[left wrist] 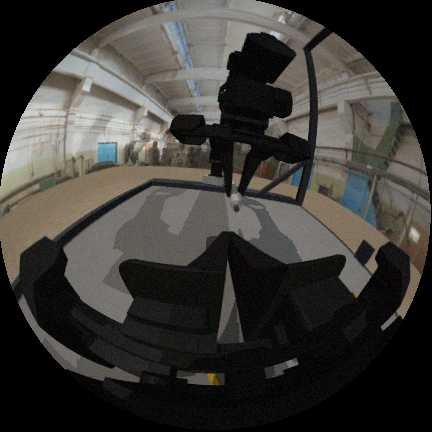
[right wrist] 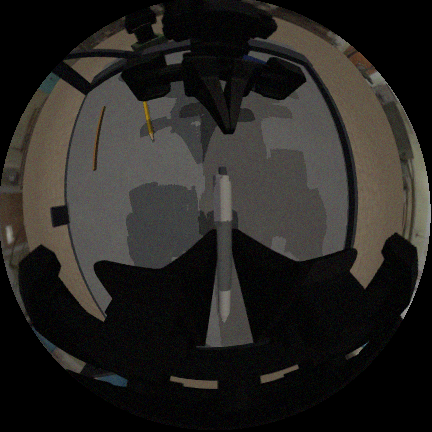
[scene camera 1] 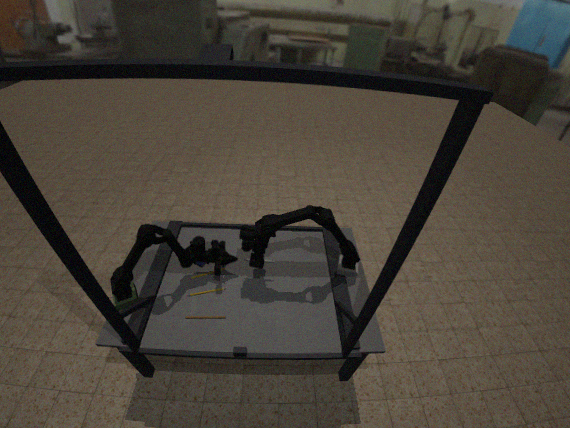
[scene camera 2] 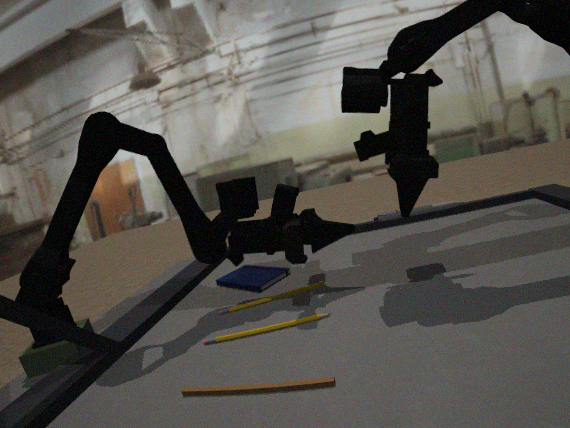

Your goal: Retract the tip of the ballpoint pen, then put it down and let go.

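Seen in the pictures: left gripper, fingertip midpoint: point(left wrist: 226, 236) point(right wrist: 228, 132) point(scene camera 1: 237, 259) point(scene camera 2: 354, 227); right gripper, fingertip midpoint: point(left wrist: 233, 197) point(right wrist: 223, 234) point(scene camera 2: 404, 215); left arm's base, link origin: point(scene camera 1: 124, 293); right arm's base, link origin: point(left wrist: 215, 175) point(scene camera 1: 348, 263).
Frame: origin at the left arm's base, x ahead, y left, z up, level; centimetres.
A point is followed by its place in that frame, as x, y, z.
A pen with a white upper barrel, grey lower barrel and white tip cone point(right wrist: 225, 200) @(57.8, -13.4, 7.0) point(left wrist: 235, 201) @(56.6, -12.6, 6.9) lies level between the fingers of my right gripper point(right wrist: 223, 234) @(59.9, -14.9, 6.1) point(left wrist: 233, 197) @(59.9, -14.9, 6.1) point(scene camera 2: 406, 215) @(59.9, -14.9, 6.1), above the table. Its dark push button point(right wrist: 222, 170) @(56.1, -12.4, 6.7) sticks out at the end facing my left gripper. The tip cone point(right wrist: 225, 302) @(64.9, -18.1, 7.0) points away from it; whether the writing point is out is too small to tell. My left gripper point(right wrist: 228, 132) @(53.5, -9.7, 5.4) point(left wrist: 226, 236) @(53.5, -9.7, 5.4) point(scene camera 2: 353, 228) @(53.5, -9.7, 5.4) point(scene camera 1: 236, 259) @(53.5, -9.7, 5.4) is shut and empty, with its fingertips apart from the button.
Two yellow pencils point(scene camera 2: 272, 328) @(35.3, -14.5, -3.5) point(scene camera 1: 207, 292) @(34.9, -14.5, -3.6), point(scene camera 2: 275, 297) @(38.9, -4.4, -3.5) point(scene camera 1: 201, 275) @(35.7, -3.8, -3.5) and an orange-brown stick point(scene camera 2: 260, 387) @(30.2, -26.8, -3.3) point(scene camera 1: 205, 317) @(29.5, -26.4, -3.4) point(right wrist: 99, 137) @(30.7, -26.3, -3.9) lie on the grey table point(scene camera 1: 285, 335) @(56.1, -50.4, -4.0). A blue notebook point(scene camera 2: 252, 278) @(37.6, 7.0, -2.8) lies below my left arm. Dark frame posts point(scene camera 1: 415, 225) @(71.5, -70.5, 70.7) rise from the table.
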